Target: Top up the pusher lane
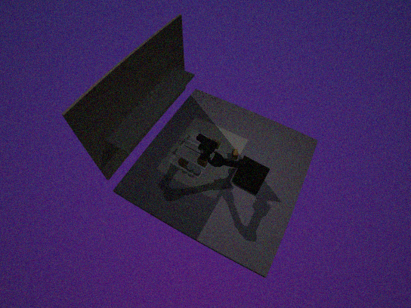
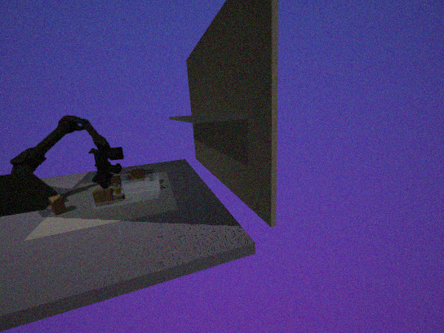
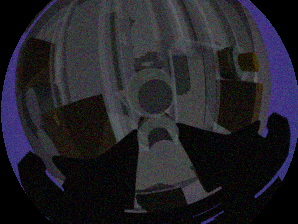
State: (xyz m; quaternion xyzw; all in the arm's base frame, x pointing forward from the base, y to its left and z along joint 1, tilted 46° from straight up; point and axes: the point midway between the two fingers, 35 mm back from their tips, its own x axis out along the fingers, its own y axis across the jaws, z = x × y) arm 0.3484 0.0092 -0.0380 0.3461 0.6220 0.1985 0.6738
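Right now my gripper tip is 140 mm short of the pale rack, 40 mm to the left of it and 10 mm above it. Round my gripper tip: shelf: 500 mm ahead, 340 mm above, 70 mm to the right.
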